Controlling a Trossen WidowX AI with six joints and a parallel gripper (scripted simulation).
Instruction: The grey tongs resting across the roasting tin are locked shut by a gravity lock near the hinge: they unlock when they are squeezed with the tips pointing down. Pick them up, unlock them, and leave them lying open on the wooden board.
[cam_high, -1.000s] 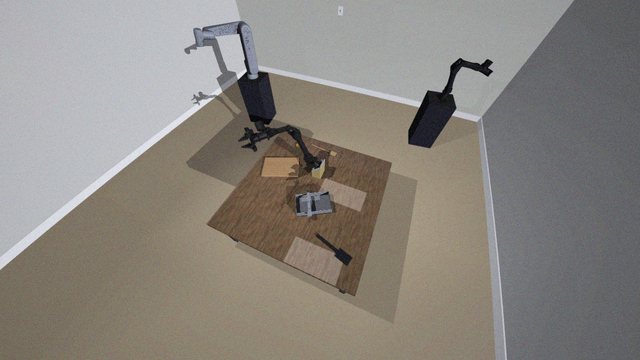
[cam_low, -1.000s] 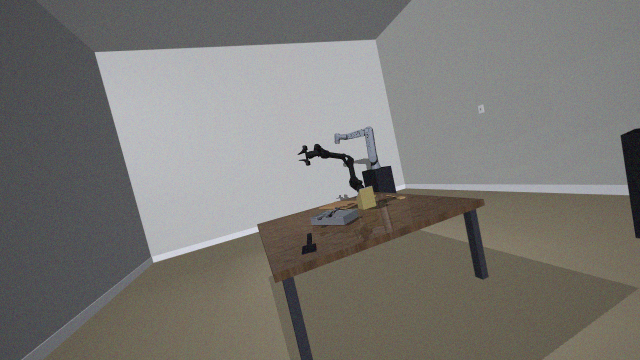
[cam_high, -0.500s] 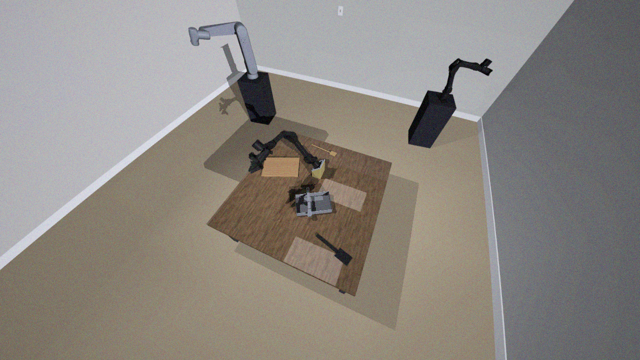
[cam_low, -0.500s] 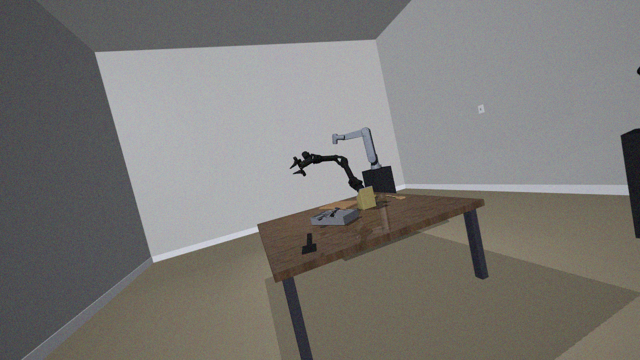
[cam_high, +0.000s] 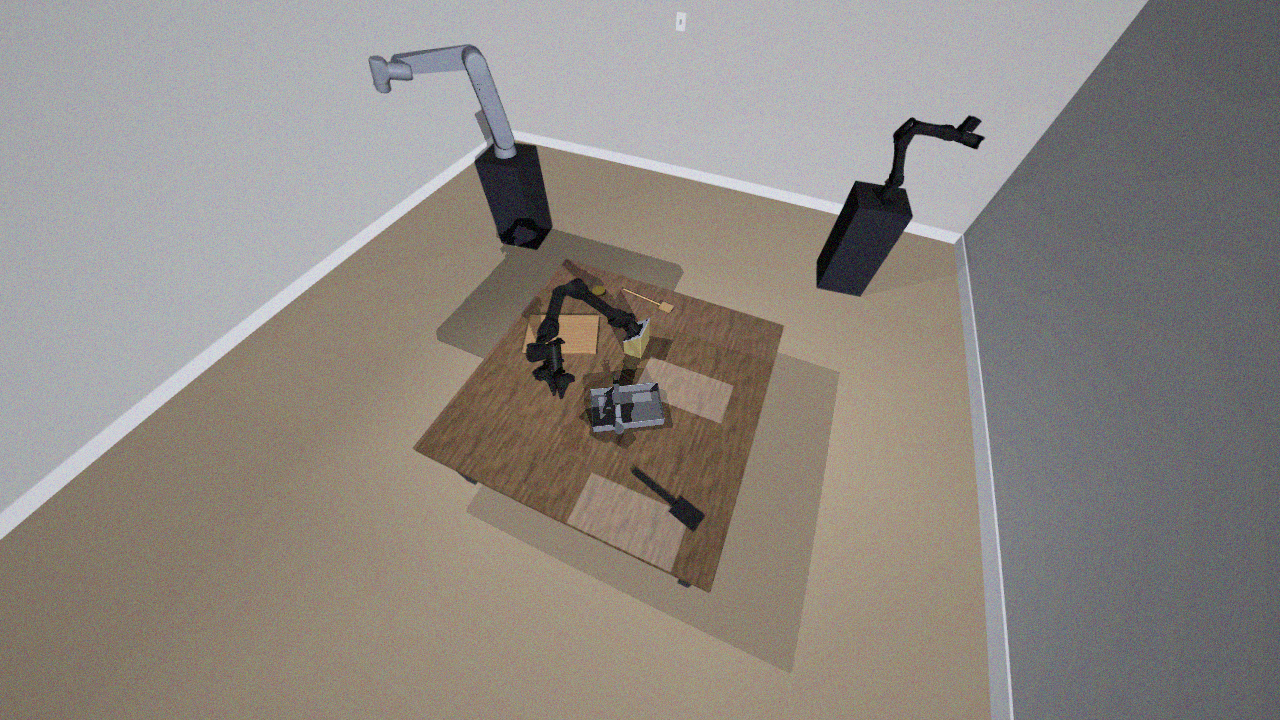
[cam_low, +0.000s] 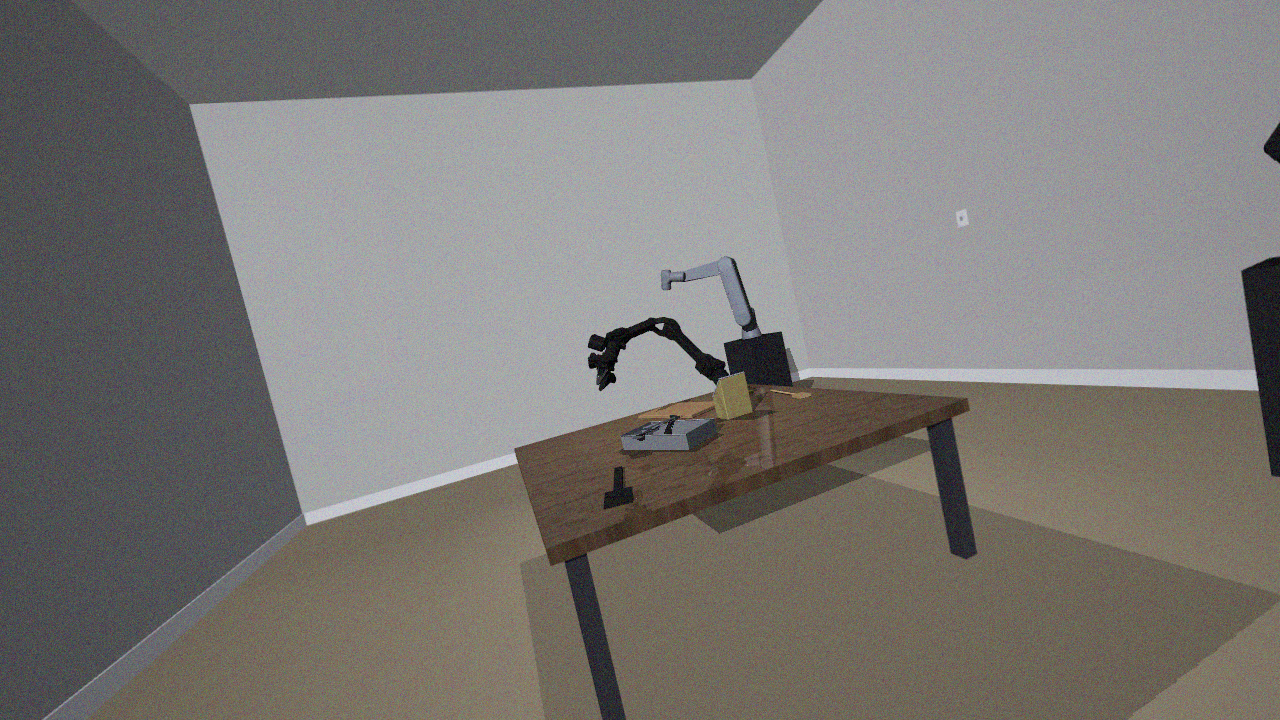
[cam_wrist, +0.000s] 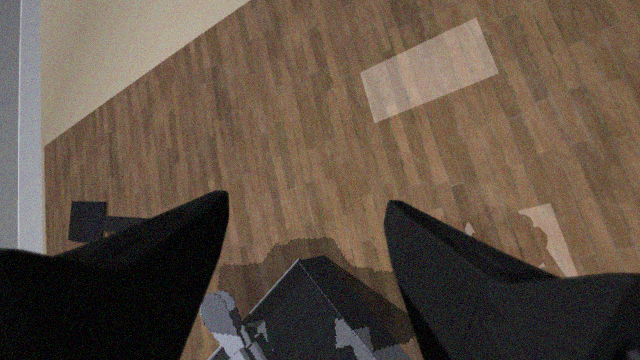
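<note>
Right now my gripper tip is 230 mm to the right of the roasting tin, 210 mm above it and 140 mm past it. Also, from my gripper tip: light wooden board 460 mm behind, 230 mm below, 210 mm to the right; black spatula 500 mm to the left, 230 mm below, 190 mm ahead; yellow piece 800 mm behind, 230 mm below, 130 mm to the right.
</note>
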